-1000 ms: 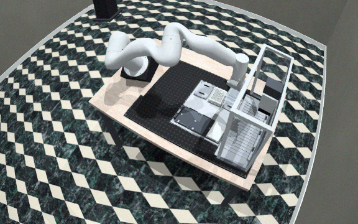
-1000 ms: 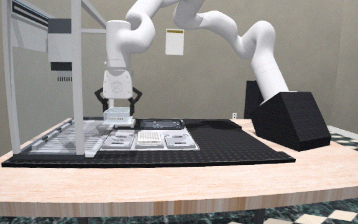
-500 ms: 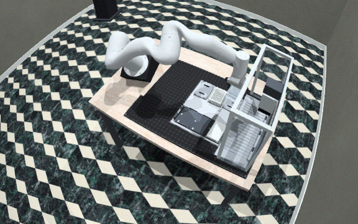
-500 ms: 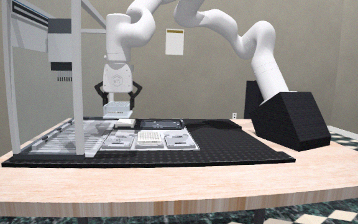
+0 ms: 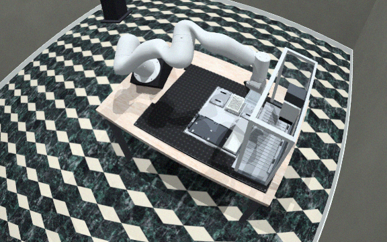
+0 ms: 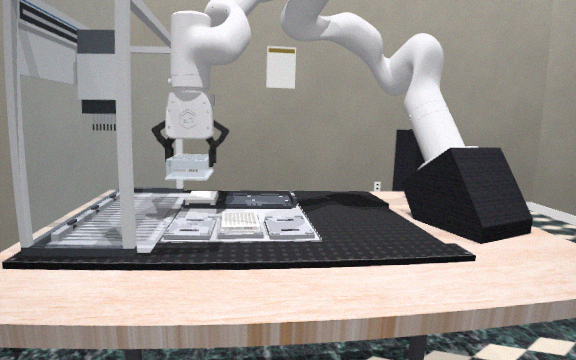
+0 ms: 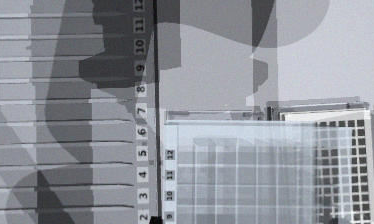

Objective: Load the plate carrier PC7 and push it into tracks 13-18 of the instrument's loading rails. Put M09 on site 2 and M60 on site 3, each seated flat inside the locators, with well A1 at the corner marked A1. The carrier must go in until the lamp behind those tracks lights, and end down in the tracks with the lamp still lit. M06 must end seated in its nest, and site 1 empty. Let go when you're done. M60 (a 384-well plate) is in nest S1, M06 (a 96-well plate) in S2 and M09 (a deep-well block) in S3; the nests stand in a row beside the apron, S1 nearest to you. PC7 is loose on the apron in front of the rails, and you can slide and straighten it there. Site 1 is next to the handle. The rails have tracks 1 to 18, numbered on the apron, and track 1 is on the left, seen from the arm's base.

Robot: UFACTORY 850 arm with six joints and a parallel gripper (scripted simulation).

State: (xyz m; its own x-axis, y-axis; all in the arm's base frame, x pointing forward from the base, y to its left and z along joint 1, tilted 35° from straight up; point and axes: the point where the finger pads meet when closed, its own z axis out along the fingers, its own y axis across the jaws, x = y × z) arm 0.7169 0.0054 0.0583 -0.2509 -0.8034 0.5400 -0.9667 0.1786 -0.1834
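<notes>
Right now my hand is 230 mm to the left of the dark carrier PC7, 160 mm past it and 140 mm above it. Also, from my hand: deep-well block M09 (10 mm below); nest S3 (150 mm below); post (130 mm to the left, 130 mm ahead, 90 mm above).
</notes>
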